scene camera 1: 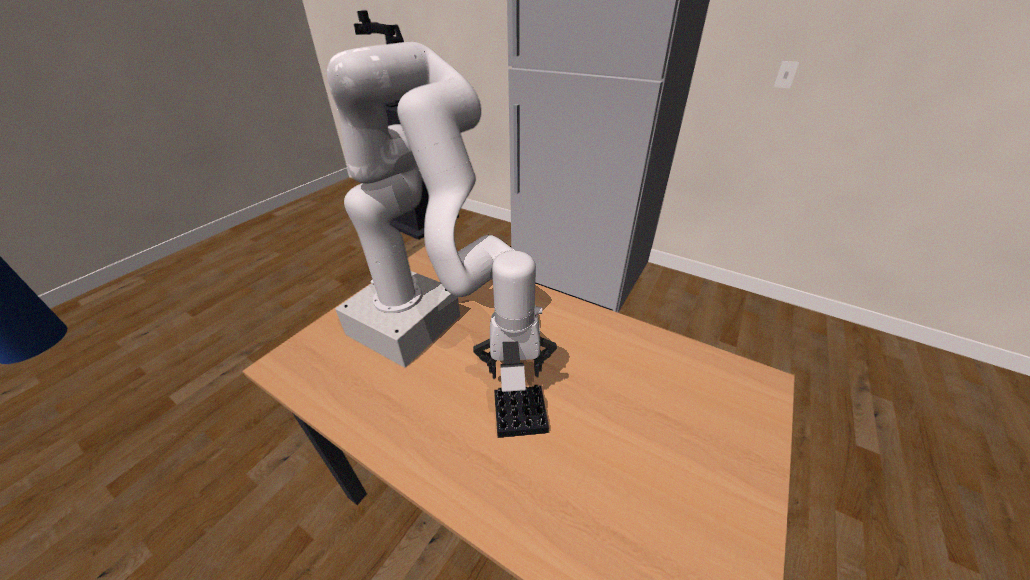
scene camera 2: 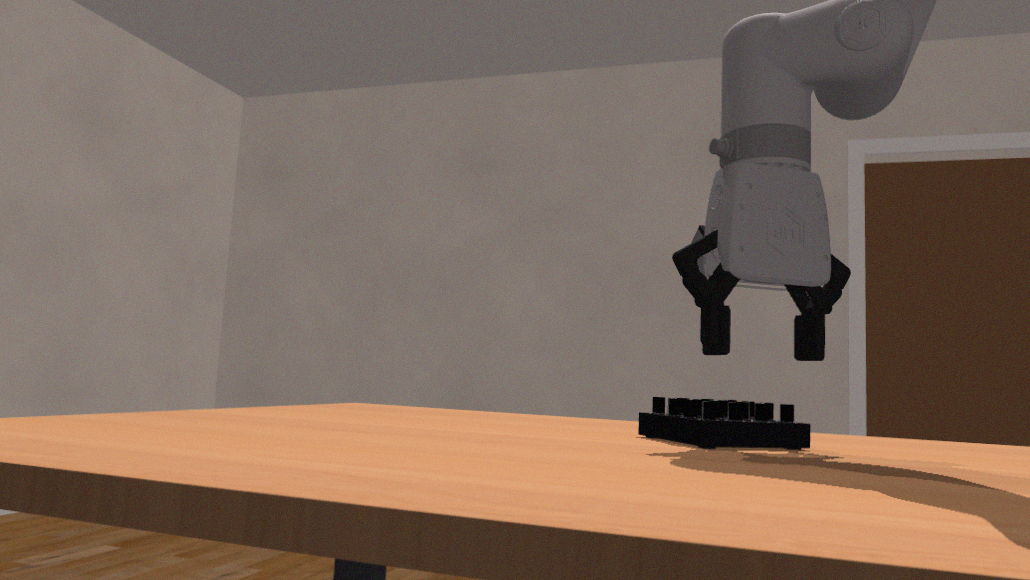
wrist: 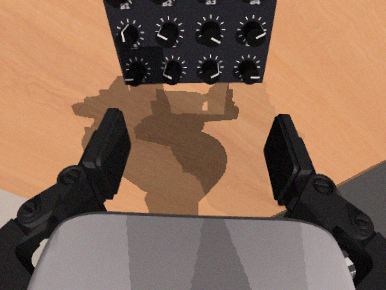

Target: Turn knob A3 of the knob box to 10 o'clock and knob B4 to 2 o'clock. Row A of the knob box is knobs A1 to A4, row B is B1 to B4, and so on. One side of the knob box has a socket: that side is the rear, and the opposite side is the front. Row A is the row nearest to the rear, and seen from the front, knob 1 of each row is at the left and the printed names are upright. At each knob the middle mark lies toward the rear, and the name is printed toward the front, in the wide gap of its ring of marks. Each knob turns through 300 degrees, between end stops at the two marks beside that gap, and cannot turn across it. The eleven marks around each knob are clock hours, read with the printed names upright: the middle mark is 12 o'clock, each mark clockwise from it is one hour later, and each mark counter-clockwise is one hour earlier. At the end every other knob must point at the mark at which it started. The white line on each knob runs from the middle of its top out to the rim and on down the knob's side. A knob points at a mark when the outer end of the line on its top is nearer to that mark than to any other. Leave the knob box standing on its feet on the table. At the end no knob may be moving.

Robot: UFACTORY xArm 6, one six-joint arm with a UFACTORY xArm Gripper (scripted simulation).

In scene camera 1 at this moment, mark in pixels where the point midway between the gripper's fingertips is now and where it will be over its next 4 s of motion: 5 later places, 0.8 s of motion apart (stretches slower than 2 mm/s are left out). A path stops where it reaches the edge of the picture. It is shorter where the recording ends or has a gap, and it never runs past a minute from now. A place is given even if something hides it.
The gripper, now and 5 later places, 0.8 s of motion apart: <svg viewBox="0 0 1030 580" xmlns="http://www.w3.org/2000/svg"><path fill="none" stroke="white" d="M515 372L516 382L516 398L515 407L515 410L515 418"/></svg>
